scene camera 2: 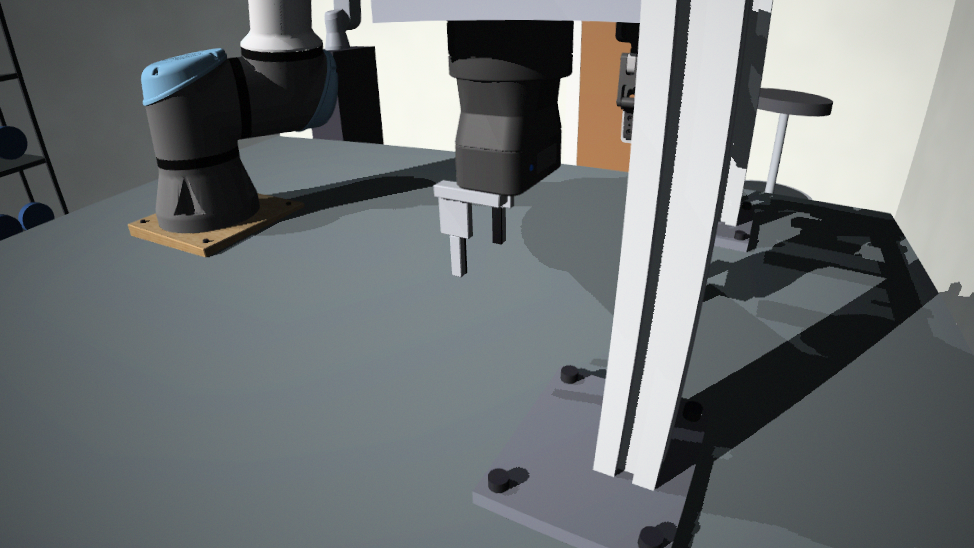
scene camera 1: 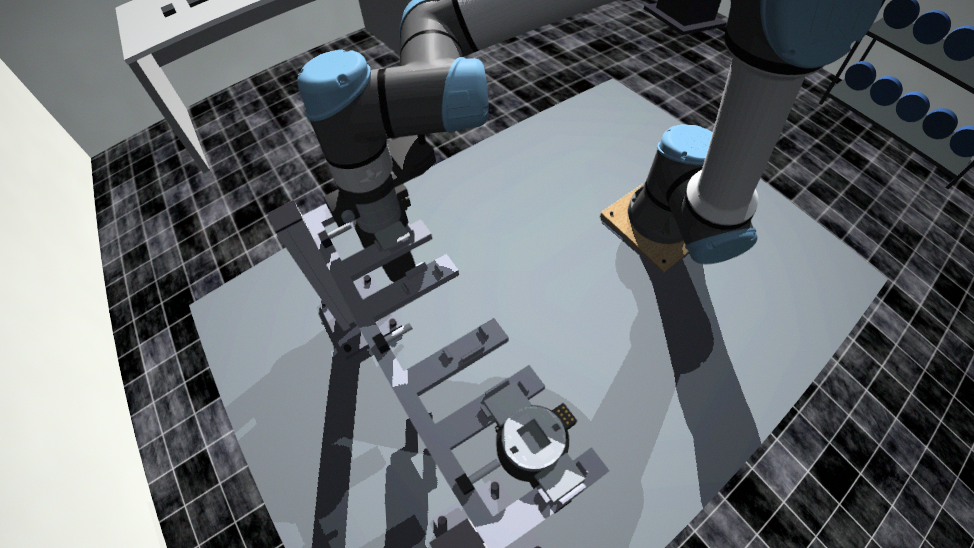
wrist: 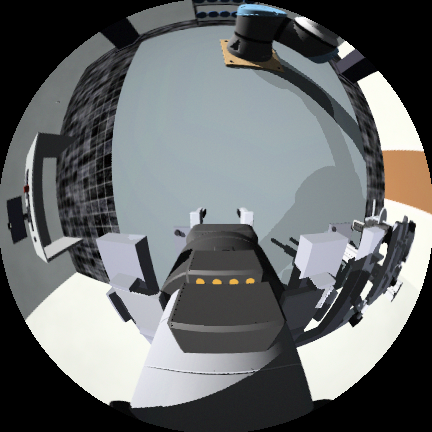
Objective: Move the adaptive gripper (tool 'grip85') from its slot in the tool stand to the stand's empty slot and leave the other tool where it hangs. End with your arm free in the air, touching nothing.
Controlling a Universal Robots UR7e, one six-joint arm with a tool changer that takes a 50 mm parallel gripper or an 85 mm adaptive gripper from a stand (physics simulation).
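Where they show: arm's base, link origin: (scene camera 2: 209, 213) (scene camera 1: 661, 215) (wrist: 248, 50).
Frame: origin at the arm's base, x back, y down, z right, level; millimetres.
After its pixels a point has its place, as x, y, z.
Observation:
My arm's wrist end (scene camera 1: 378, 207) is seated on or right above the tool in the far slot. That tool is the 50 mm parallel gripper (scene camera 2: 478, 256) (wrist: 221, 216); its flat fingers stand apart, open and empty. Its side plates rest on the slot's arms. Whether the coupling is locked does not show; the two connector blocks lie close together in the wrist view. The adaptive gripper (scene camera 1: 555, 443) (scene camera 2: 626, 102) hangs in the near slot, its round top plate uncovered; in scene camera 2 it is largely hidden by a post. The middle slot, beside its support arm (scene camera 1: 432, 373) @(-582, -269, -219), is empty.
The tool stand (scene camera 1: 320, 282) @(-691, -161, 38) (scene camera 2: 681, 272) @(-700, -149, 77) has upright posts, a long crossbeam and protruding arms with pins. The robot's base (scene camera 1: 653, 204) @(-59, -78, -13) (scene camera 2: 204, 184) @(-59, -62, 21) (wrist: 250, 42) @(-60, -76, 5) stands on a wooden plate. A white desk (scene camera 1: 163, 40) stands past the mat, and a stool (scene camera 2: 793, 102) stands behind the stand.

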